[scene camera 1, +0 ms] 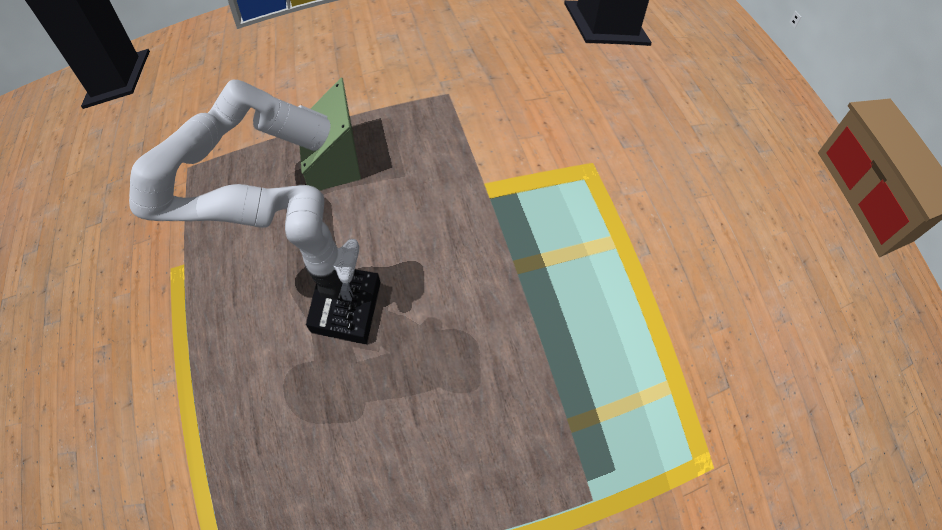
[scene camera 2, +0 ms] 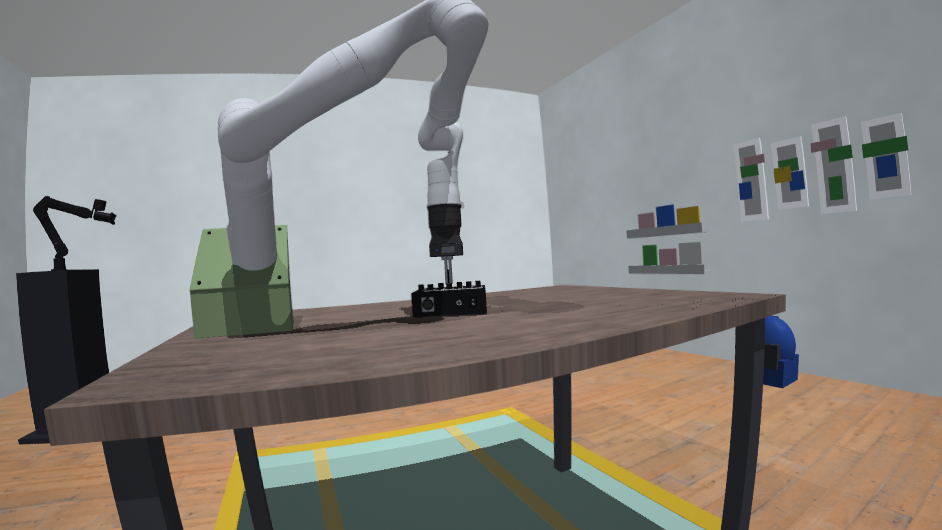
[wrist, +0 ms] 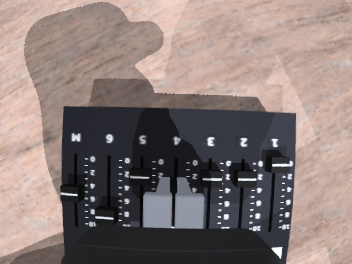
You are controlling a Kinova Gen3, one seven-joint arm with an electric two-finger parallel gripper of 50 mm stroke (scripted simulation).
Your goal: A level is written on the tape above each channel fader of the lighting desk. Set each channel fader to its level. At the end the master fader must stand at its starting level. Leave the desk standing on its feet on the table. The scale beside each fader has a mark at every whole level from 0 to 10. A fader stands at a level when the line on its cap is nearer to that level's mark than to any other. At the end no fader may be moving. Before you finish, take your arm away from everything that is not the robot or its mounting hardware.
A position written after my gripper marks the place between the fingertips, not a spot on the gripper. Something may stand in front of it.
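Gripper (scene camera 2: 449, 284) visible. Also my gripper (scene camera 1: 348, 297).
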